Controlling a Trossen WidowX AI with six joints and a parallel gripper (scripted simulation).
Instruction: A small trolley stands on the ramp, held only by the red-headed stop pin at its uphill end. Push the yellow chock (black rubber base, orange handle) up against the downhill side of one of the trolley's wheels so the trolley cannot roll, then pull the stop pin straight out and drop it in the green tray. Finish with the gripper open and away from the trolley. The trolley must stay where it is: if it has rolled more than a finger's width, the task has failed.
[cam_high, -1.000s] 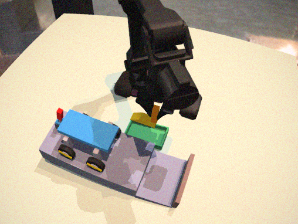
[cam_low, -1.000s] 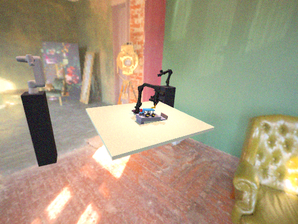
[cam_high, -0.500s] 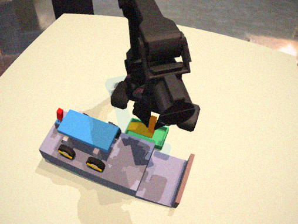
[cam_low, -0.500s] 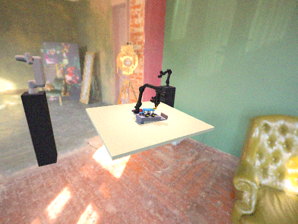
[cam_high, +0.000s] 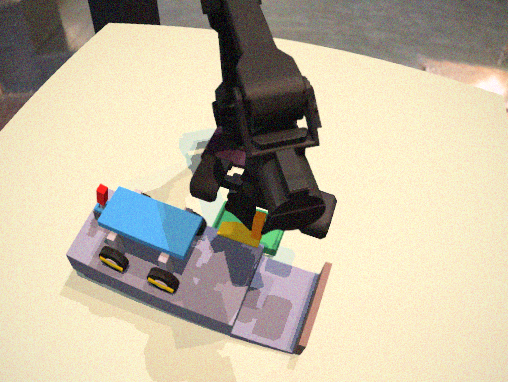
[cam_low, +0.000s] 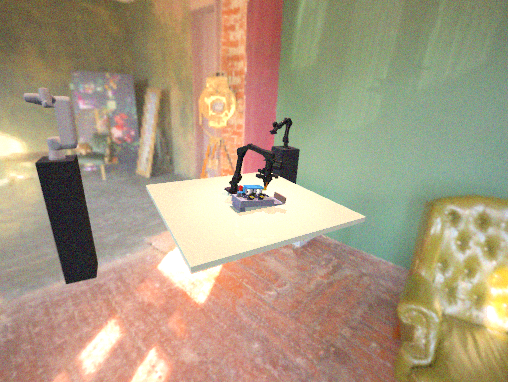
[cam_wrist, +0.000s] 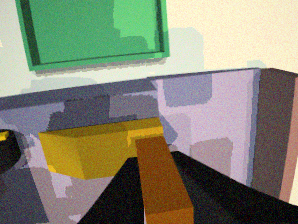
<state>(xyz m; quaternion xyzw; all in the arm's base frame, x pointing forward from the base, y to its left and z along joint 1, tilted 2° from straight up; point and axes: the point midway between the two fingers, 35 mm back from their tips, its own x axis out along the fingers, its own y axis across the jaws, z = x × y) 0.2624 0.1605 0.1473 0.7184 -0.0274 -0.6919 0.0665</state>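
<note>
Now: the red-headed stop pin 5 cm ahead of my gripper tip, 24 cm to the right of it and 1 cm above it. Also, from my gripper tip: brown end stop: 5 cm ahead, 11 cm to the left, 9 cm below; yellow chock: 2 cm to the right, 1 cm below; green tray: 7 cm behind, 4 cm to the right, 13 cm below.
</note>
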